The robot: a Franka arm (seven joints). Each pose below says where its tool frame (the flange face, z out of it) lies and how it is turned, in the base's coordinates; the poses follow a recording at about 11 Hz.
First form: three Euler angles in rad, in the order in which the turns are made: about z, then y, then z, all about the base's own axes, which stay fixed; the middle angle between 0 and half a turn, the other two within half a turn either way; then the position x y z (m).
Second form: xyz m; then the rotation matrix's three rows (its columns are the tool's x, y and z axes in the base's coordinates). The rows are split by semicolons. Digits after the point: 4 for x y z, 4 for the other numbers.
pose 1, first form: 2.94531, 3.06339, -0.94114, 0.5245, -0.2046, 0.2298
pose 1, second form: 0.5245, -0.2046, 0.2298; 0.7334, -0.6782, 0.0460; -0.6754, -0.7347, -0.0631; 0.0766, 0.0152, -0.9969
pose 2, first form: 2.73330, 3.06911, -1.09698, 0.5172, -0.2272, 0.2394
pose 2, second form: 0.5172, -0.2272, 0.2394; 0.7710, -0.6360, 0.0330; -0.6334, -0.7712, -0.0644; 0.0665, 0.0288, -0.9974
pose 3, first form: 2.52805, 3.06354, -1.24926, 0.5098, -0.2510, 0.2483
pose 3, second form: 0.5098, -0.2510, 0.2483; 0.8039, -0.5943, 0.0246; -0.5914, -0.8030, -0.0740; 0.0638, 0.0449, -0.9970
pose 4, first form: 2.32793, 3.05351, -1.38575, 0.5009, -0.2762, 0.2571
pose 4, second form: 0.5009, -0.2762, 0.2571; 0.8403, -0.5419, 0.0162; -0.5388, -0.8380, -0.0865; 0.0604, 0.0639, -0.9961
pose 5, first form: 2.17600, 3.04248, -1.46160, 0.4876, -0.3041, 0.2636
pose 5, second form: 0.4876, -0.3041, 0.2636; 0.8792, -0.4764, 0.0108; -0.4731, -0.8755, -0.0984; 0.0563, 0.0814, -0.9951
